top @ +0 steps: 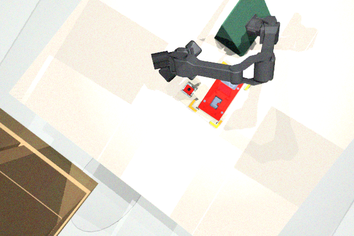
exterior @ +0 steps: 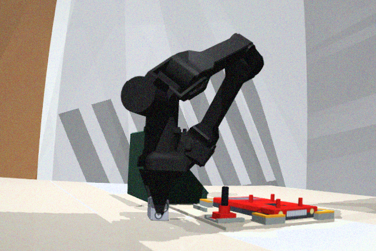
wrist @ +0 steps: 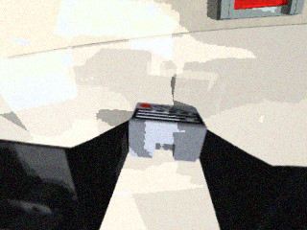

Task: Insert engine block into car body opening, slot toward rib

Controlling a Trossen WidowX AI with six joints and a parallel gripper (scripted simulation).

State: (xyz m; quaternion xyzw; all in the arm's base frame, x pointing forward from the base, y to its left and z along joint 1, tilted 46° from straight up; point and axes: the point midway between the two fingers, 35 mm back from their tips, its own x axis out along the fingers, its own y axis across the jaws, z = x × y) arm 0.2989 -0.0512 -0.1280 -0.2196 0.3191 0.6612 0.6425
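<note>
Right now my gripper tip is 100 mm to the right of the black peg, 60 mm short of it and 20 mm below it. Also, from my gripper tip: engine block (10 mm above).
</note>
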